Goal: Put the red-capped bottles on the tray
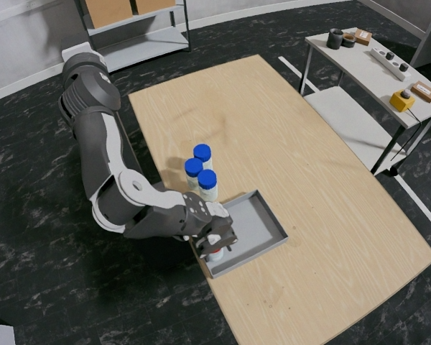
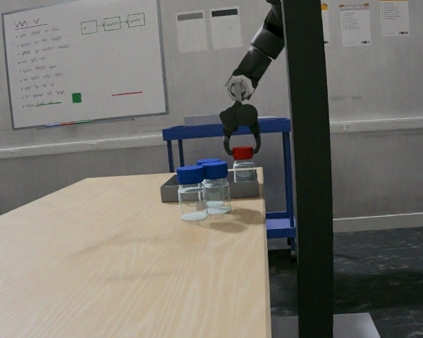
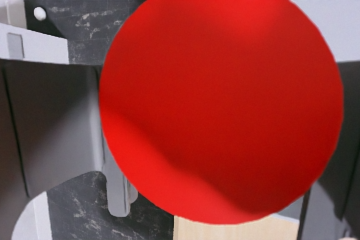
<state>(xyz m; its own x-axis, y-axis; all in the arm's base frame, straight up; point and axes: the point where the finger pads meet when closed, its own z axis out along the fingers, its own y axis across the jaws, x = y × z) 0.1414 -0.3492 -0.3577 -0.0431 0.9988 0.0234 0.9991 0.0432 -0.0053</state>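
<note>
Now: the red-capped bottle 1 cm to the left of my hand and 5 cm below it. The rest, counted from my hand: grey tray 8 cm ahead, 4 cm to the left, 8 cm below.
</note>
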